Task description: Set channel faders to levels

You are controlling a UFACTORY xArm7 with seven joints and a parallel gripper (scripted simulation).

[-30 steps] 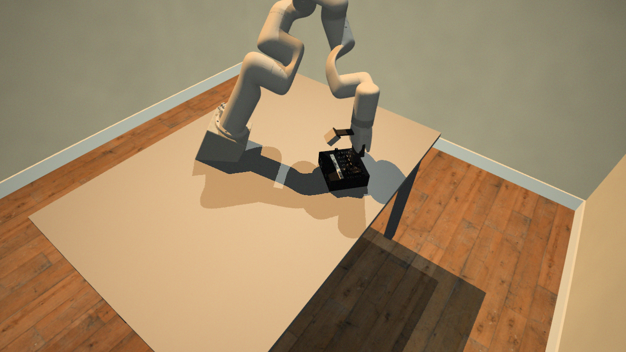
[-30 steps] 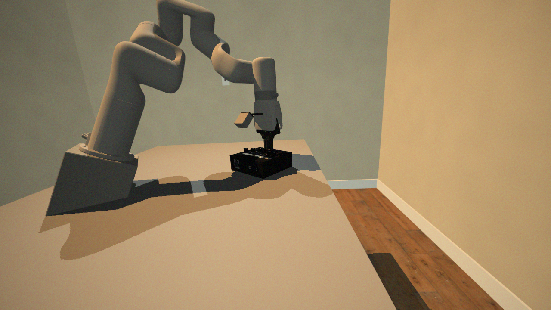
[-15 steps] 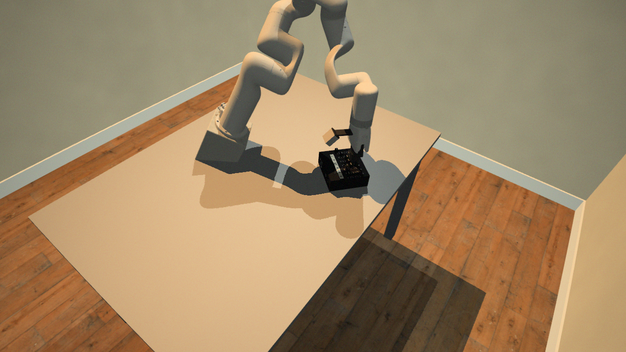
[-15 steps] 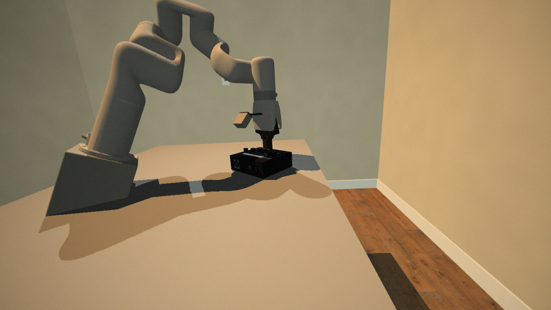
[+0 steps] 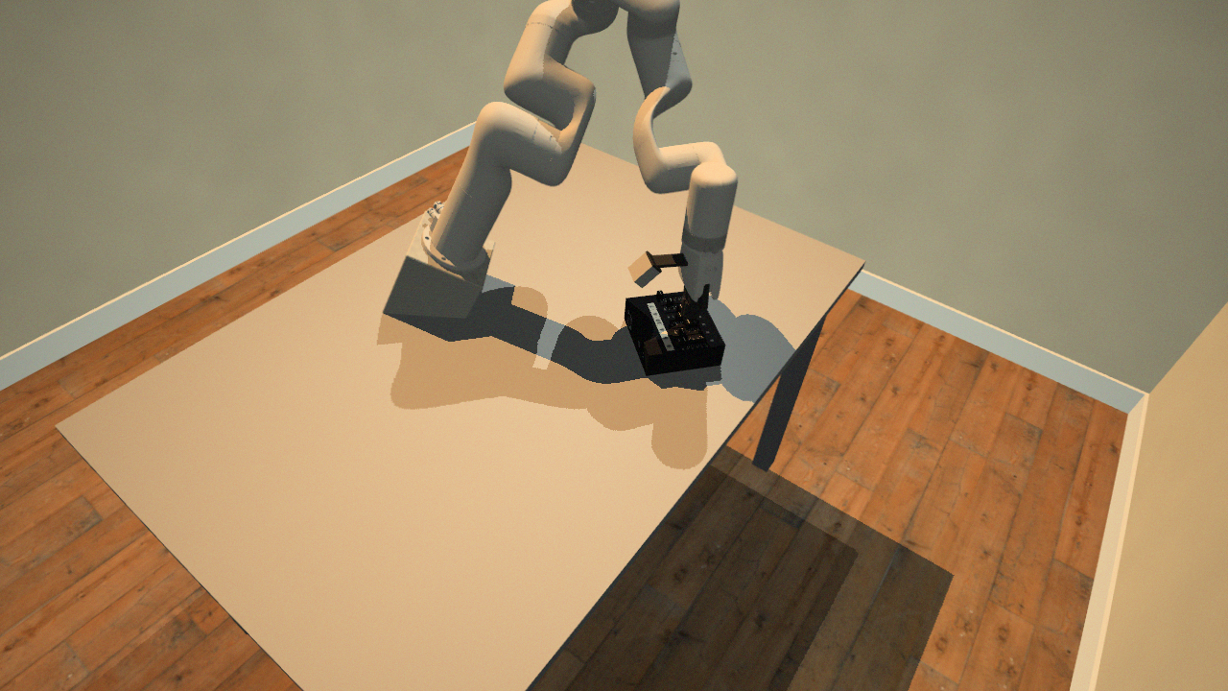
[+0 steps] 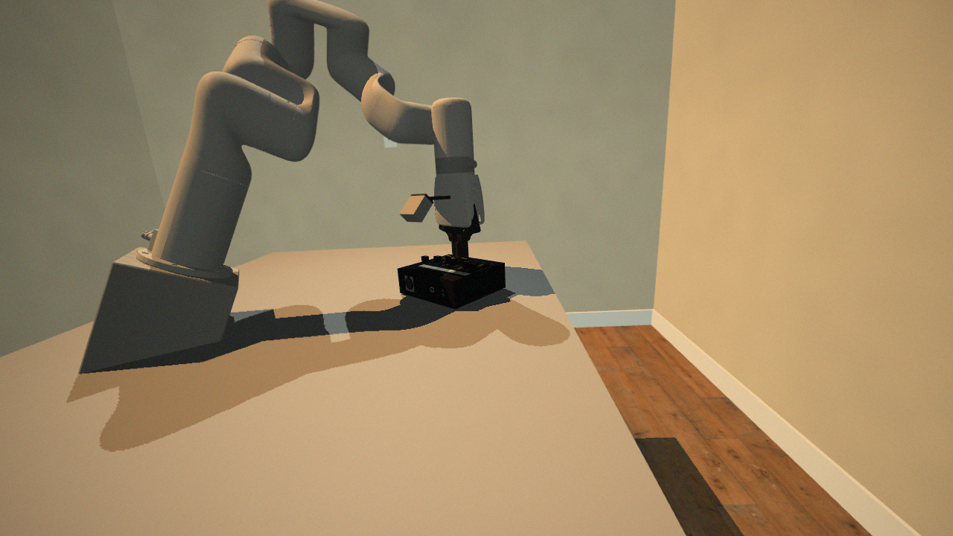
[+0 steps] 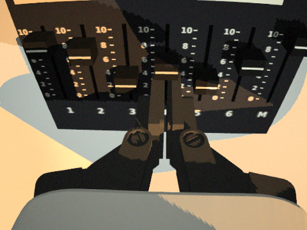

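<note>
My gripper is now 2 cm past the channel 5 fader cap and 1 cm above it. The rest, counted from my hand: channel 6 fader cap: 5 cm behind, 1 cm below; channel 4 fader cap: 1 cm behind, 2 cm to the right, 1 cm below; channel 3 fader cap: 1 cm ahead, 2 cm to the right, 1 cm below.
</note>
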